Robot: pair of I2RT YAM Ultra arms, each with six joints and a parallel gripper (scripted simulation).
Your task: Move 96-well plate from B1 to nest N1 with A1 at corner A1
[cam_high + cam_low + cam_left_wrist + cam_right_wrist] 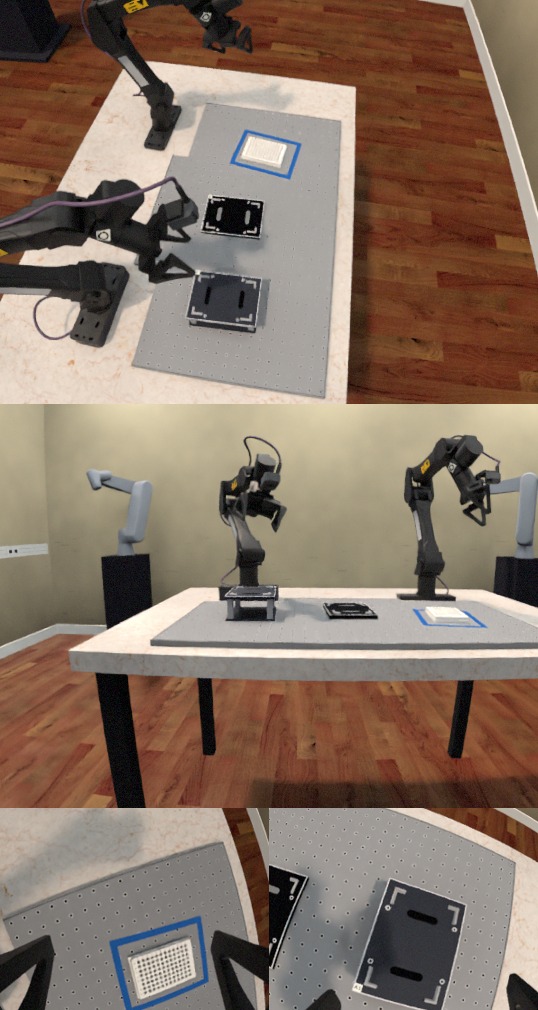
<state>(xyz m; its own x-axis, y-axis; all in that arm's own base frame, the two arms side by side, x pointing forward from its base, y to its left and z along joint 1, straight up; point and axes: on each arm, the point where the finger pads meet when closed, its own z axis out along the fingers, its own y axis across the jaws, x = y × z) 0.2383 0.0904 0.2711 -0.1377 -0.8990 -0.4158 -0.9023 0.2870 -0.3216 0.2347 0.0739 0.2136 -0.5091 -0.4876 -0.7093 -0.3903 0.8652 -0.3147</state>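
The white 96-well plate lies 100 mm ahead of my left hand, 150 mm to the right of it and 260 mm below it. Round my left hand: A1 mark: 10 mm behind, 600 mm to the right, 200 mm below.
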